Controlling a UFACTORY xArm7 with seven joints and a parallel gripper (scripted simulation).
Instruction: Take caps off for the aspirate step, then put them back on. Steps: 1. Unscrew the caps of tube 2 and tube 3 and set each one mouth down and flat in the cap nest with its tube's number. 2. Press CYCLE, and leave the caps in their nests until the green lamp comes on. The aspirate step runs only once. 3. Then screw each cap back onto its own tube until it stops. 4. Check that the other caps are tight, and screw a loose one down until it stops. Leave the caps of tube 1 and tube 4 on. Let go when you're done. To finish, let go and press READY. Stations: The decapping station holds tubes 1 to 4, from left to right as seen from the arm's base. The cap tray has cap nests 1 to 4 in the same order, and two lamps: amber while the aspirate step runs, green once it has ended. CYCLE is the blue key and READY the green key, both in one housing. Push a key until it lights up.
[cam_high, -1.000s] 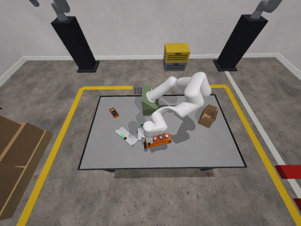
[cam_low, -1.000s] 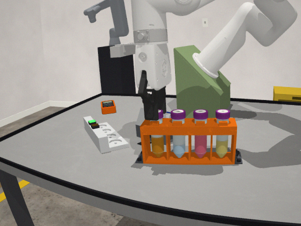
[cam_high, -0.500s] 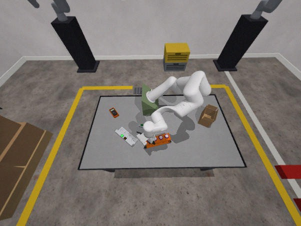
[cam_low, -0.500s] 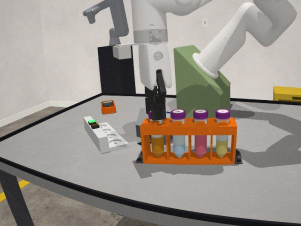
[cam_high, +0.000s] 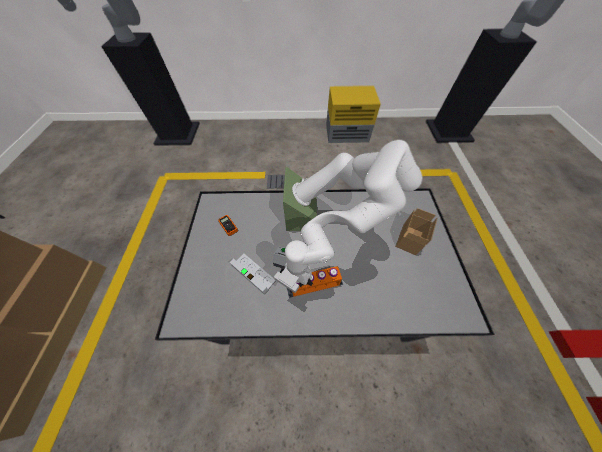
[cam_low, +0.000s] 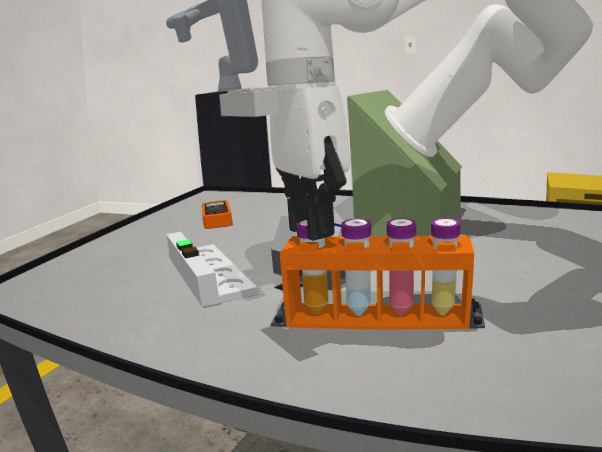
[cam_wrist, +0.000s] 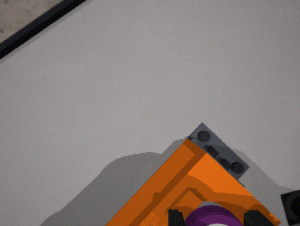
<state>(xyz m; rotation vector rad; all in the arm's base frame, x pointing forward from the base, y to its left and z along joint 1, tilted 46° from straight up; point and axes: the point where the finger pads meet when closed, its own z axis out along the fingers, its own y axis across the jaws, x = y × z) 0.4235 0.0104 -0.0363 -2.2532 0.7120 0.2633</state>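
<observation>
The green ready key is 17 cm behind my hand, 7 cm to the right of it and 6 cm below it. From my hand the other things lie so: grey key housing 15 cm behind, 5 cm to the right, 8 cm below; orange meter 35 cm behind, 38 cm to the right, 11 cm below; blue cycle key 15 cm behind, 3 cm to the right, 6 cm below.
</observation>
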